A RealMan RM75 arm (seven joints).
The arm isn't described. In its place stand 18 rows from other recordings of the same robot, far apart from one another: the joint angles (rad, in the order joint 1, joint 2, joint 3, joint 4, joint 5, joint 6, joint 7), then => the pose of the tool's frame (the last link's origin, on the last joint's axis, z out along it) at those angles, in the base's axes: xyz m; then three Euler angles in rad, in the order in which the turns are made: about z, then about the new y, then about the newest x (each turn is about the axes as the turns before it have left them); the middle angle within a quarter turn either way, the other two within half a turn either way.
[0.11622 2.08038 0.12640 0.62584 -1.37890 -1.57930 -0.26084] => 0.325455, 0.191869, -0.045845, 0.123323, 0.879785, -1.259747
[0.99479 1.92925 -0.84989 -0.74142 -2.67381 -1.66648 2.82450] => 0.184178, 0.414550, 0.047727, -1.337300, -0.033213, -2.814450
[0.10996 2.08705 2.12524 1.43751 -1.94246 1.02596 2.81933] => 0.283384, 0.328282, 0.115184, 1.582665, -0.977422, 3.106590
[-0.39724 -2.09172 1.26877 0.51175 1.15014 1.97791 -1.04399] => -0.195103, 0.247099, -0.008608, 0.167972, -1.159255, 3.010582
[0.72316 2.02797 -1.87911 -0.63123 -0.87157 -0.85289 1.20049] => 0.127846, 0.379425, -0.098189, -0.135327, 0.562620, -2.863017
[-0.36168 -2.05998 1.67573 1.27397 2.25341 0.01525 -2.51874] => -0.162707, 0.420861, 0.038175, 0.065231, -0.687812, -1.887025
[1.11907 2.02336 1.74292 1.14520 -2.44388 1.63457 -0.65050] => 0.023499, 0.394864, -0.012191, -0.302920, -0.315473, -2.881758
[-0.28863 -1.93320 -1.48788 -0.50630 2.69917 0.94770 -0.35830] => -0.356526, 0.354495, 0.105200, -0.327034, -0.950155, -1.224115
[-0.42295 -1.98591 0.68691 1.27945 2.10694 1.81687 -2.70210] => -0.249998, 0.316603, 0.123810, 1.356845, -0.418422, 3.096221
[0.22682 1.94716 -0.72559 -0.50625 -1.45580 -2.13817 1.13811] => 0.291074, 0.211889, 0.085036, -0.100687, 1.088523, -2.892102
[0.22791 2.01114 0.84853 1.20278 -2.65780 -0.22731 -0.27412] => 0.165757, 0.308391, -0.102307, -0.041741, 0.480626, -2.291975
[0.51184 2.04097 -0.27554 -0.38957 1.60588 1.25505 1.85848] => 0.326498, 0.365980, 0.072216, 0.926036, -1.185695, -2.220273
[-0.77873 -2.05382 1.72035 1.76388 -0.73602 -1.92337 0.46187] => -0.052497, 0.278025, -0.012515, 0.179996, 0.490625, -2.994094
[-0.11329 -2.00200 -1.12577 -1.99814 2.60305 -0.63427 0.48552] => -0.063187, 0.285315, -0.001676, -0.010049, -0.343690, -2.366111
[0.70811 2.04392 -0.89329 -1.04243 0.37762 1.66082 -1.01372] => 0.252450, 0.365424, 0.046906, -0.771713, -0.247720, -2.766574
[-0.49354 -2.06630 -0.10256 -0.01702 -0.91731 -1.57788 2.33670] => -0.267727, 0.283750, -0.049278, 0.394677, -1.070933, -2.802653
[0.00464 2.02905 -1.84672 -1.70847 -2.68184 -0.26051 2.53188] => 0.165362, 0.333432, 0.034068, -0.026497, 0.280616, -1.980432
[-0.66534 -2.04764 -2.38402 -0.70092 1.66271 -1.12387 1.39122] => -0.212700, 0.431717, 0.052482, 0.622635, -0.896692, -2.786418
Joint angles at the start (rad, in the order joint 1, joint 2, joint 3, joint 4, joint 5, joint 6, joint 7):
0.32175, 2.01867, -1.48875, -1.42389, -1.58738, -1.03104, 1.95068
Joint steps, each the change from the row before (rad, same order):
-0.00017, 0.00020, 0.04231, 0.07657, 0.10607, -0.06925, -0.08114
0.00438, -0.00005, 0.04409, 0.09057, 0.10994, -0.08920, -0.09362
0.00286, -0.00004, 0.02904, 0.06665, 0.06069, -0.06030, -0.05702
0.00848, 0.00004, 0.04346, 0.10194, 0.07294, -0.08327, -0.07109
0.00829, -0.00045, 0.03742, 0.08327, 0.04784, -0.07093, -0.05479
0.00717, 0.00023, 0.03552, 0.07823, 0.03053, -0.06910, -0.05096
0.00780, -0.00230, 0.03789, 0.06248, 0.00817, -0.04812, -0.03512
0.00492, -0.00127, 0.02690, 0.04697, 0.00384, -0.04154, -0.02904
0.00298, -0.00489, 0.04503, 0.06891, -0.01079, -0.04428, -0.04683
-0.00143, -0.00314, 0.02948, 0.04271, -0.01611, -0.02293, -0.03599
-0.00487, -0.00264, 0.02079, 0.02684, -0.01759, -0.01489, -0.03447
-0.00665, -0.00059, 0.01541, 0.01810, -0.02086, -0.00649, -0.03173
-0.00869, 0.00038, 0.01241, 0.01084, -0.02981, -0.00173, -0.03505
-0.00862, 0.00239, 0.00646, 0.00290, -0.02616, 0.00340, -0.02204
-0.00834, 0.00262, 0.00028, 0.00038, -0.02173, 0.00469, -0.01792
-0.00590, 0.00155, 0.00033, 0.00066, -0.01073, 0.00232, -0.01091
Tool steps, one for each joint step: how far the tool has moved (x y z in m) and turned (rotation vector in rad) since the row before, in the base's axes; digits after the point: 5 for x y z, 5 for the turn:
0.00976, -0.00215, 0.00344, -0.03185, 0.07150, 0.00906
0.00948, -0.00369, 0.00398, -0.02828, 0.08195, 0.02650
0.00830, -0.00269, 0.00223, -0.01409, 0.05182, 0.01143
0.01253, -0.00314, 0.00321, -0.01275, 0.07414, 0.00711
0.01009, -0.00328, 0.00298, -0.00360, 0.05761, 0.00777
0.00986, -0.00448, 0.00169, -0.00109, 0.04690, 0.00919
0.00939, -0.00229, 0.00248, 0.00604, 0.02687, -0.00259
0.00650, -0.00321, 0.00116, 0.00304, 0.02070, 0.00421
0.01317, -0.00409, 0.00160, 0.01540, 0.01204, -0.01066
0.00961, -0.00347, 0.00002, 0.01343, -0.00216, -0.00963
0.00767, -0.00354, -0.00030, 0.01491, -0.01099, -0.00355
0.00671, -0.00336, -0.00151, 0.01290, -0.01737, -0.00396
0.00662, -0.00378, -0.00268, 0.01186, -0.02963, 0.00001
0.00480, -0.00312, -0.00311, 0.00424, -0.02577, -0.00224
0.00375, -0.00301, -0.00347, 0.00010, -0.02357, -0.00065
0.00240, -0.00201, -0.00181, 0.00118, -0.01202, -0.00120

